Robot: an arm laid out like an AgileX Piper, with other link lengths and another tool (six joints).
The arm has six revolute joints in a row. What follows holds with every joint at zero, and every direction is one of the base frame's. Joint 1 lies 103.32 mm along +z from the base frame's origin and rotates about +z. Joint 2 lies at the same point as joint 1 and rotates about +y. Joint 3 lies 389.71 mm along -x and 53.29 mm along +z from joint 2 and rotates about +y. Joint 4 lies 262.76 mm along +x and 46.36 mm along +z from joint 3 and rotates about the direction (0.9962, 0, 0.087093). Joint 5 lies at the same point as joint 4 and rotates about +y. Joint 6 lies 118.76 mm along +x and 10.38 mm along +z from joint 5 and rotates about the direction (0.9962, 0, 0.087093). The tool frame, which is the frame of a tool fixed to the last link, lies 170.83 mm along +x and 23 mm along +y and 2.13 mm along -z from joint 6; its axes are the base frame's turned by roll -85.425, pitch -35.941 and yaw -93.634 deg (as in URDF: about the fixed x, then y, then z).
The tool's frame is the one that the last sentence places.
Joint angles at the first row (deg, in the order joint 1, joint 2, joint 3, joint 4, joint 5, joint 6):
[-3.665 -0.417 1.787 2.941 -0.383 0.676]
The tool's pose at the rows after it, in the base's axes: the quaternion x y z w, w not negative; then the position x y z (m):
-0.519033 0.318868 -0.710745 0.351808 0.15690 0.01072 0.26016
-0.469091 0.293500 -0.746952 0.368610 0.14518 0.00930 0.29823
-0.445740 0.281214 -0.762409 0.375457 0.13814 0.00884 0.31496
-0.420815 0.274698 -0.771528 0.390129 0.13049 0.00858 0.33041
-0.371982 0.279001 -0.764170 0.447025 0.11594 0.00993 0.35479
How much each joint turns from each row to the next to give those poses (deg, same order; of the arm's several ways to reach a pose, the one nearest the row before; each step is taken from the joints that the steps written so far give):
[-0.001 -0.001 -0.001 0.021 -12.302 0.005]
[0.003 0.000 0.001 0.111 -7.884 -0.012]
[-0.004 0.001 0.000 -0.010 -3.593 0.011]
[0.004 -0.001 -0.001 0.121 -3.303 1.196]
[-0.002 0.002 0.001 -0.003 -5.023 7.051]

